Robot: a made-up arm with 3 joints. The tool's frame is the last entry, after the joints.
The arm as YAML. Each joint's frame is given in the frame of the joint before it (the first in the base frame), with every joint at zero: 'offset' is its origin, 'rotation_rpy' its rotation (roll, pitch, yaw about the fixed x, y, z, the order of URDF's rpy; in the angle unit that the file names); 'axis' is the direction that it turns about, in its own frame. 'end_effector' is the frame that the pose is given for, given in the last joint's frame.
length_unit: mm
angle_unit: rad
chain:
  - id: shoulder
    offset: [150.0, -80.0, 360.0]
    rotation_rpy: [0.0, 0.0, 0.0]
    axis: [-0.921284, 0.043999, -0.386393]
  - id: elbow
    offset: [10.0, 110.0, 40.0]
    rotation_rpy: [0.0, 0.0, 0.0]
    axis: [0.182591, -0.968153, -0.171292]
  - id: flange
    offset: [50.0, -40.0, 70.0]
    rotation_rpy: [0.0, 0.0, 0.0]
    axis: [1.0, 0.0, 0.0]
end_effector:
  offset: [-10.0, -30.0, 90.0]
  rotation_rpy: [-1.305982, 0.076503, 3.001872]
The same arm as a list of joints. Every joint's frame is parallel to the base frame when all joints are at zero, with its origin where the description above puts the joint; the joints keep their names.
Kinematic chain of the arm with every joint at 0, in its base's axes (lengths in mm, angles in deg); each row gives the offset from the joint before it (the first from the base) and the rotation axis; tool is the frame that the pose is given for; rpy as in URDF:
shoulder: xyz 150 -80 360 axis -0.921284 0.043999 -0.386393
elbow: xyz 10 110 40 axis 0.182591 -0.968153 -0.171292
flange: xyz 50 -40 70 axis +x
tool: xyz -10 -30 90 rpy -74.83 4.38 171.99

